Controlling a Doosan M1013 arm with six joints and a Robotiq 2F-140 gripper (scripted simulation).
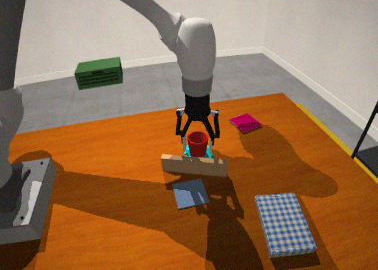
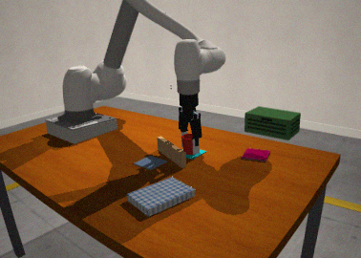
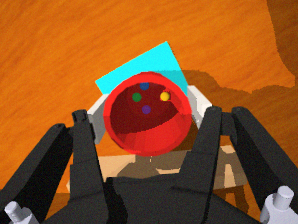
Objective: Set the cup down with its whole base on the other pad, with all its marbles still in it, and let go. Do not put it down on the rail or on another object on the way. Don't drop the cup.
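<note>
My gripper is now 2 cm above the red cup. Also, from my hand: magenta flat block (24 cm ahead, 13 cm to the left, 4 cm below); pad (7 cm behind, 17 cm to the right, 5 cm below); wooden rail (3 cm behind, 8 cm to the right, 2 cm below).
</note>
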